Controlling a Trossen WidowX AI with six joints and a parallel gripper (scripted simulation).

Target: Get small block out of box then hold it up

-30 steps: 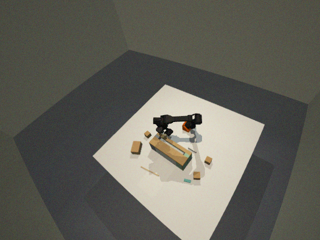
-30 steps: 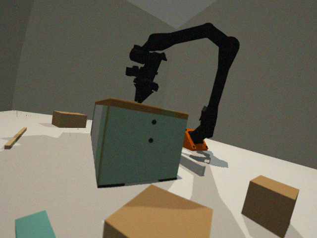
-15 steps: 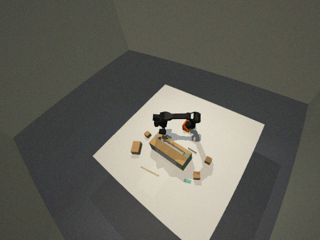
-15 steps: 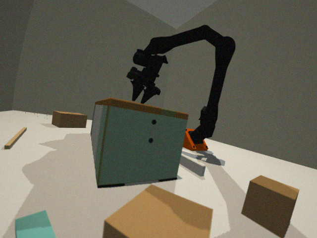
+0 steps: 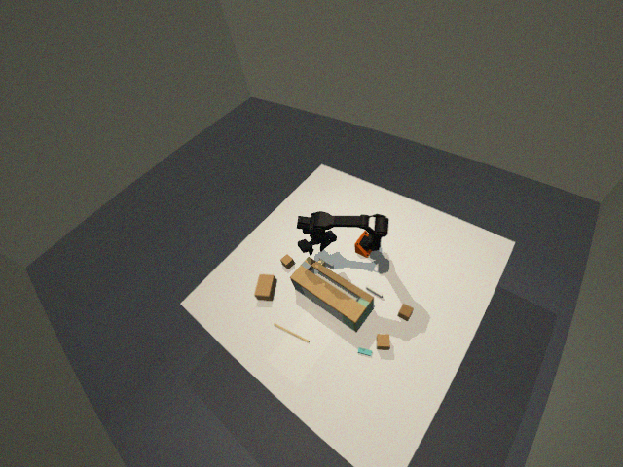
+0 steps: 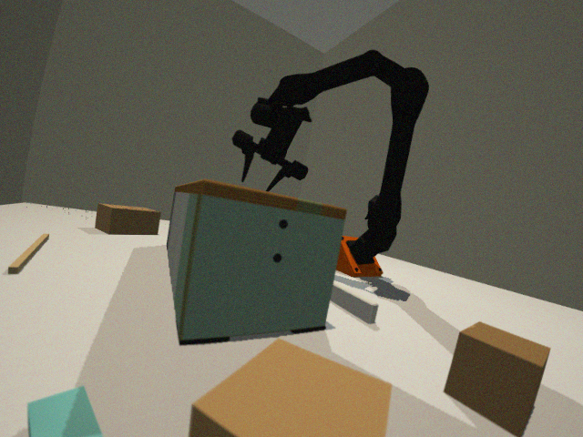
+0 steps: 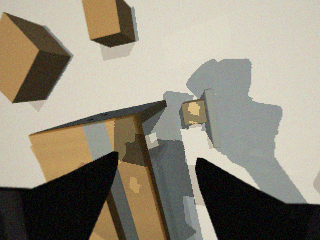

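Now: gripper tip 14 cm above the tan block and 2 cm past it. Round my gripper tip: thin wooden stick 36 cm ahead, 15 cm below, 7 cm to the left; then teal tile 41 cm to the left, 26 cm ahead, 15 cm below; then long box 15 cm to the left, 10 cm below, 7 cm ahead.
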